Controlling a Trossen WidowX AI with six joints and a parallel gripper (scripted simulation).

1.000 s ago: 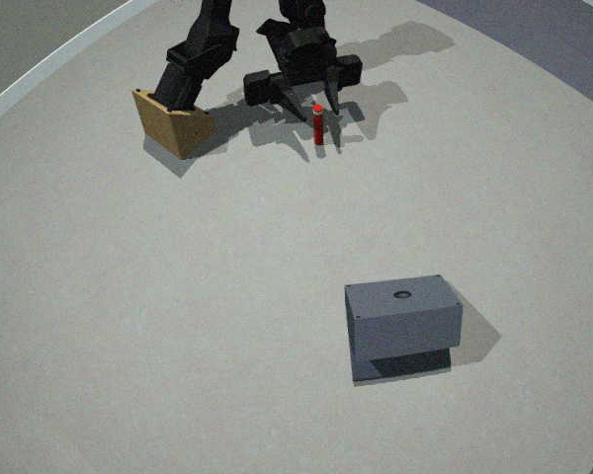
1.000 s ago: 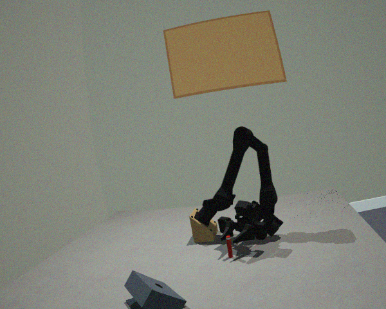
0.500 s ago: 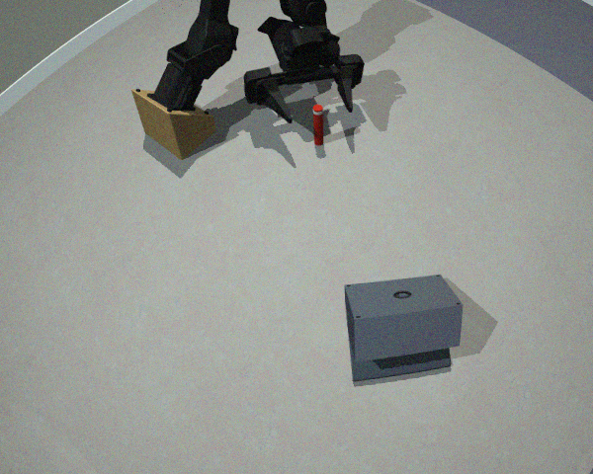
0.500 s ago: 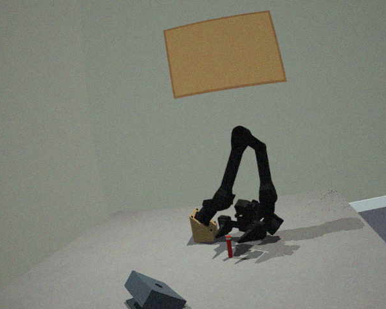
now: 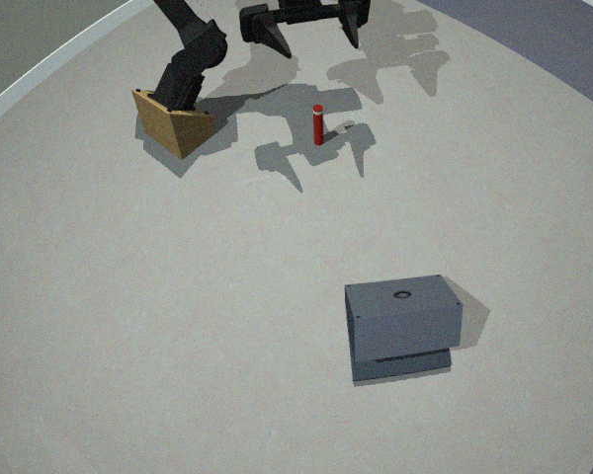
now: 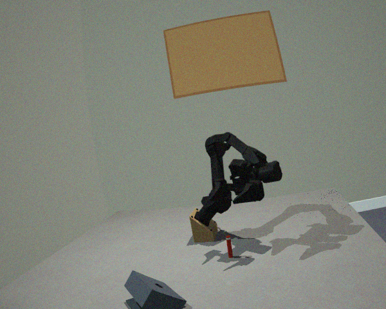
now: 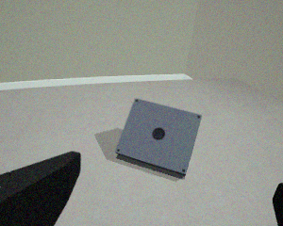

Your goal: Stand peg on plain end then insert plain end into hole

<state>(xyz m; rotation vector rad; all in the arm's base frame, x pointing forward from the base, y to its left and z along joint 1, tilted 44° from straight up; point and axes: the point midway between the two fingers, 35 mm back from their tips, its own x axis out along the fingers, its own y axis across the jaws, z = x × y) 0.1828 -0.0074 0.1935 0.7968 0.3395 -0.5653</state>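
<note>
My gripper tip is 150 mm above the red peg and 20 mm past it. Also, from my gripper tip: grey sloped panel (250 mm ahead, 180 mm to the right, 170 mm below).
</note>
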